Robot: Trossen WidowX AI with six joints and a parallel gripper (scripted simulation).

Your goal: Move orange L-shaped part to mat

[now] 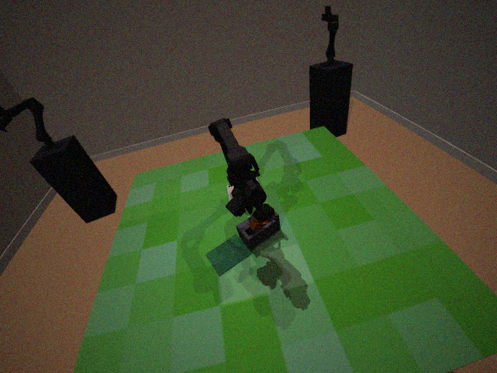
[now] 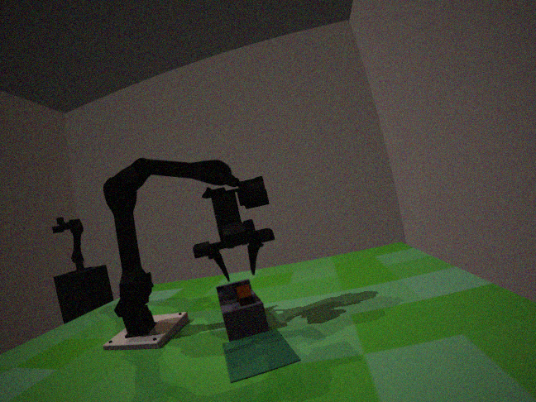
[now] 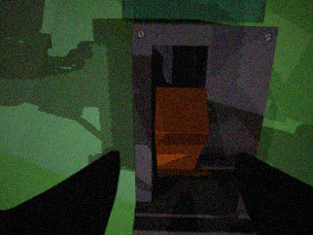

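My gripper tip is 3 cm past the orange L-shaped part, 3 cm to the right of it and 7 cm above it. Also, from my gripper tip: green mat 2 cm ahead, 14 cm to the right, 13 cm below.
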